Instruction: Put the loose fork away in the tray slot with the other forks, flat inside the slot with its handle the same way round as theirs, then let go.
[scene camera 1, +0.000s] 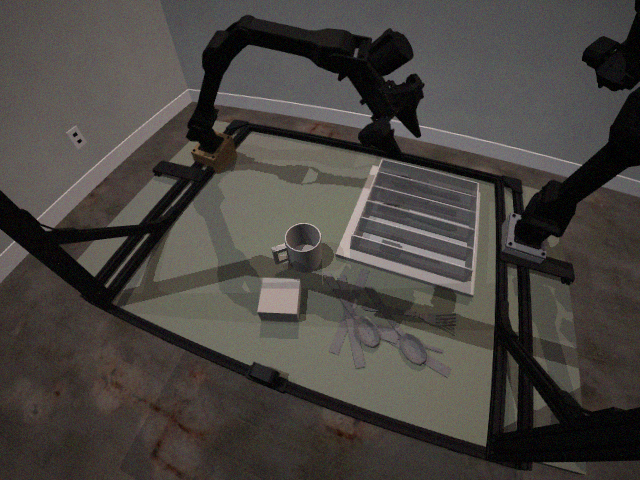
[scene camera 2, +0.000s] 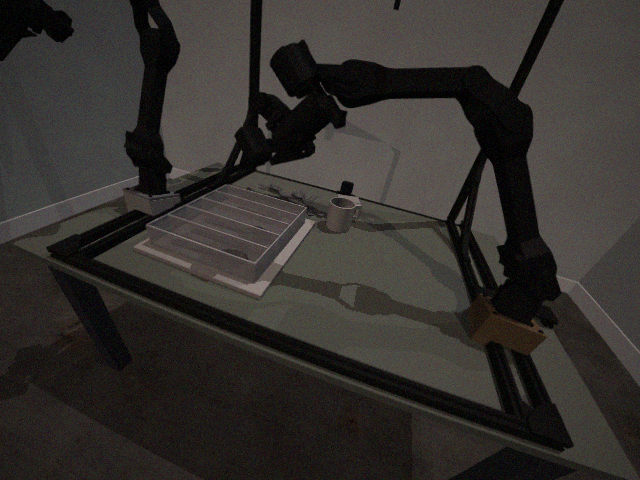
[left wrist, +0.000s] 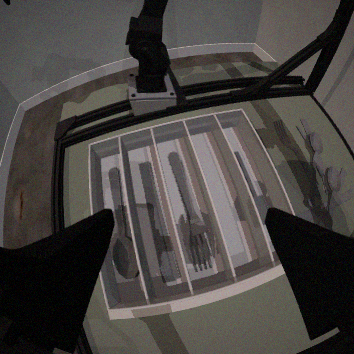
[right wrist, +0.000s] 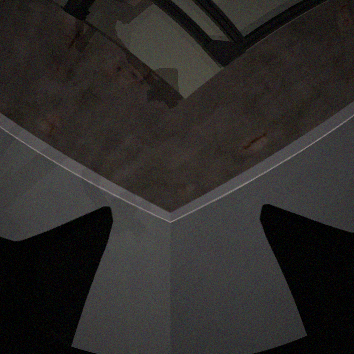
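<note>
The loose fork (scene camera 1: 433, 317) (left wrist: 282, 131) lies on the table in the cutlery pile beside the tray, tines to the right in scene camera 1. The tray (scene camera 1: 345, 248) (scene camera 2: 289, 254) (left wrist: 215, 298) has several long slots. In the left wrist view the forks (left wrist: 201, 250) lie in the third slot from the left, handles at the far end and tines toward the near edge. My left gripper (scene camera 1: 406, 143) (left wrist: 192, 217) is open and empty, above the tray's back part in scene camera 1. My right gripper (right wrist: 187, 214) is open and empty, away from the cutlery, facing floor and walls.
A mug (scene camera 1: 303, 246) (scene camera 2: 339, 217) stands left of the tray in scene camera 1. A white block (scene camera 1: 279, 298) lies in front of it. Two spoons (scene camera 1: 368, 331) (scene camera 1: 412, 349) lie crossed with other cutlery near the loose fork. A dark frame (scene camera 1: 325, 403) runs round the table.
</note>
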